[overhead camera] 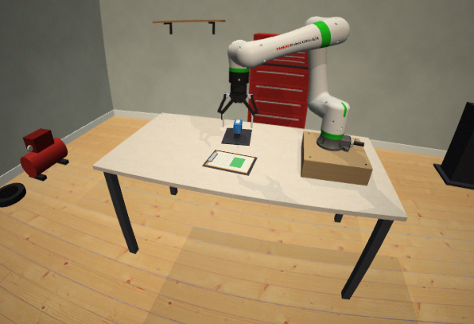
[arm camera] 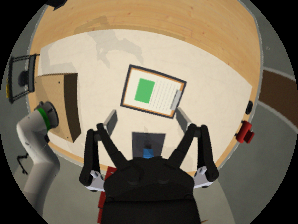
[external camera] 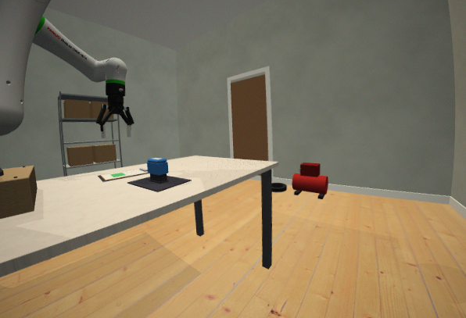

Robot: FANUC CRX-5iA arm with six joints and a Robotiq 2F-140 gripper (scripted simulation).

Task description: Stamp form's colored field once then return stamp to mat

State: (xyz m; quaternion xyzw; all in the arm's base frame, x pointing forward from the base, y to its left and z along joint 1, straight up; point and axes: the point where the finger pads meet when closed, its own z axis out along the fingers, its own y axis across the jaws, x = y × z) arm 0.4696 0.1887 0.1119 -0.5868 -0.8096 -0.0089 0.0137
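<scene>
The blue stamp is 29 cm to the right of my hand, 16 cm below it and 9 cm ahead of it. Also, from my hand: dark mat 29 cm to the right, 21 cm below, 9 cm ahead.
</scene>
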